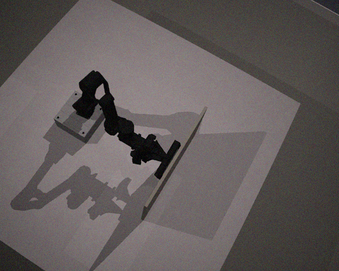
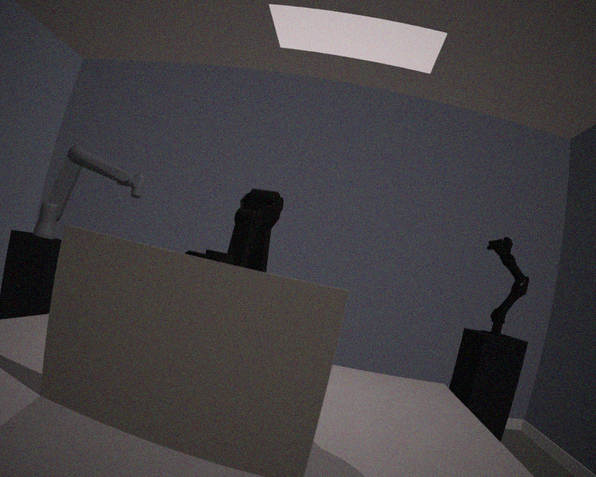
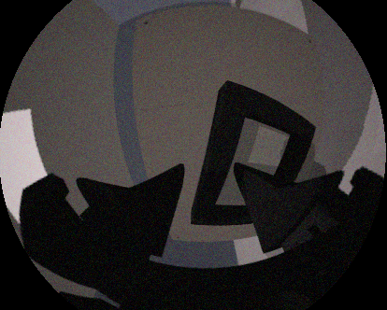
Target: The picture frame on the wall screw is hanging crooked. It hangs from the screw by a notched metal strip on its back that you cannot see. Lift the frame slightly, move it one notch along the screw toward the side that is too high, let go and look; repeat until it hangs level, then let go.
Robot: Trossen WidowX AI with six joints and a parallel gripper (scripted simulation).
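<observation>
The picture frame lies 10 mm ahead of my gripper tip, 10 mm to the left of it and 60 mm below it. The rest, counted from my gripper tip: beige wall panel 20 mm ahead, 10 mm to the left, 60 mm below.
</observation>
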